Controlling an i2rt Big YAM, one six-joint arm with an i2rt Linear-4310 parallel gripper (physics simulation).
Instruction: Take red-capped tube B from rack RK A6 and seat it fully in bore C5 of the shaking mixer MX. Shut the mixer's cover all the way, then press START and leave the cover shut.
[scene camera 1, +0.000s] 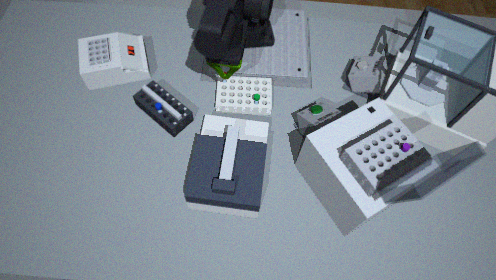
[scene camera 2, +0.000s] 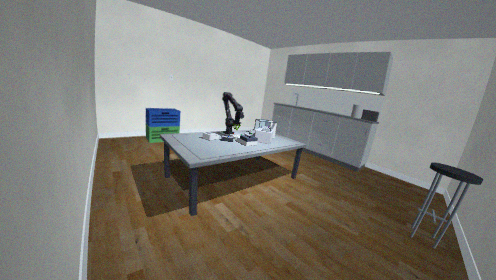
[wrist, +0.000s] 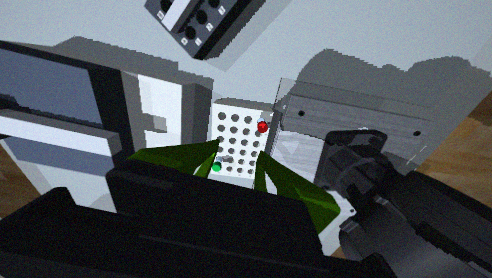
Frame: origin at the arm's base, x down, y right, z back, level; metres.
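Seen in the pictures: gripper, fingertip midpoint: (scene camera 1: 227, 70) (scene camera 2: 235, 130) (wrist: 238, 150); arm's base at its link origin: (scene camera 1: 249, 36) (scene camera 2: 228, 133) (wrist: 342, 160).
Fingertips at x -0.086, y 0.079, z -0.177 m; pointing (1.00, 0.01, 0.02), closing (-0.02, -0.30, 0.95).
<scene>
Pixels of each thing's top centre, then the offset from my fingertips to it. "pt": a spot on its surface instead.
- Red-capped tube B at its top centre: (wrist: 262, 128) dx +0.047, dy +0.003, dz +0.028 m
- white rack RK at its top centre: (wrist: 238, 147) (scene camera 1: 244, 91) dx +0.071, dy -0.039, dz -0.009 m
- white mixer MX at a spot on its surface: (scene camera 1: 327, 142) pt dx -0.033, dy -0.160, dz -0.213 m
- bored block with a purple-capped tube, top centre: (scene camera 1: 406, 146) dx -0.082, dy -0.277, dz -0.261 m
- box with a green button, top centre: (scene camera 1: 317, 107) dx +0.027, dy -0.183, dz -0.100 m
- green-capped tube at its top centre: (wrist: 216, 168) (scene camera 1: 257, 96) dx +0.047, dy -0.062, dz -0.042 m
- dark-lidded box at its top centre: (wrist: 52, 139) (scene camera 1: 230, 147) (scene camera 2: 247, 133) dx +0.000, dy +0.016, dz -0.185 m
- black rack at a spot on its surface: (scene camera 1: 175, 131) pt dx +0.083, dy +0.126, dz -0.089 m
- white block device at its top centre: (scene camera 1: 110, 47) (scene camera 2: 211, 132) dx +0.032, dy +0.261, dz +0.125 m
- glass-walled case at a spot on its surface: (scene camera 1: 452, 45) pt dx -0.107, dy -0.439, dz -0.069 m
Red-capped tube B (wrist: 262, 126) stands in the white rack RK (scene camera 1: 245, 110) (wrist: 234, 107), near its corner in the wrist view. In scene camera 1 the gripper hides it. My gripper (scene camera 1: 225, 74) (wrist: 238, 150) is open and empty, its green fingers apart above the rack, with the red cap off to one side between the rack's edge and middle rows. The white mixer MX (scene camera 1: 327, 142) holds a bored block with a purple-capped tube (scene camera 1: 405, 147); its clear cover (scene camera 1: 440, 172) appears swung open at the far side. A box with a green button (scene camera 1: 316, 109) stands beside it; its label is unreadable.
A green-capped tube (scene camera 1: 256, 97) (wrist: 216, 166) stands in the rack. A dark-lidded box (scene camera 1: 200, 167) is close to the rack. A black rack (scene camera 1: 175, 131) with a blue cap and a white block device (scene camera 1: 107, 75) stand left. A glass-walled case (scene camera 1: 452, 45) stands at right.
</scene>
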